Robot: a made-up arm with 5 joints.
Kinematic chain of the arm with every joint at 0, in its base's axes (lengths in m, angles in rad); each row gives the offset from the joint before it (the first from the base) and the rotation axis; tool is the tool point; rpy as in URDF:
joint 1: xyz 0 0 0.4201 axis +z
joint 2: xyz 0 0 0 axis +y
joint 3: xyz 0.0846 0 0.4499 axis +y
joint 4: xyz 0.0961 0 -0.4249 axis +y
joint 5: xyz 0.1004 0 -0.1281 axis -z
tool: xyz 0 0 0 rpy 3.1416 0 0
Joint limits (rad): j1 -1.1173..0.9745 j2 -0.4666..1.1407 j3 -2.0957..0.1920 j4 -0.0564..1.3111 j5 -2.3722..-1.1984
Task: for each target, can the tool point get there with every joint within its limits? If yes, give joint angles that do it. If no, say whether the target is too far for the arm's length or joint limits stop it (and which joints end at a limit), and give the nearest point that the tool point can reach.
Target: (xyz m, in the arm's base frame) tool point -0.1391 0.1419 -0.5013
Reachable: no: joint limits stop it (at a limit: joint 1, joint 2) | nearest point 0.1267 0.1867 -0.0263 | short by 0.546 m
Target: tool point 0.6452 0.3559 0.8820
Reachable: yes | joints 0.5041 0.1405 -1.6341 0.8026 -1.3192
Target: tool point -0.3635 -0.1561 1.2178
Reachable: no: joint limits stop it (at a limit: joint 1, joint 2, joint 4) | nearest point 0.0183 -0.0375 1.4189 | short by 0.447 m
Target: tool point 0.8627 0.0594 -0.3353
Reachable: no: too far | nearest point 0.7039 0.0485 -0.0075 | short by 0.364 m
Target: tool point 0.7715 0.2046 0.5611
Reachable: yes | joints 0.2592 0.4104 -1.2493 0.0892 -1.3648
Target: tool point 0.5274 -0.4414 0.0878
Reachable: yes | joints -0.6968 0.9357 -1.2052 0.4923 -1.4183
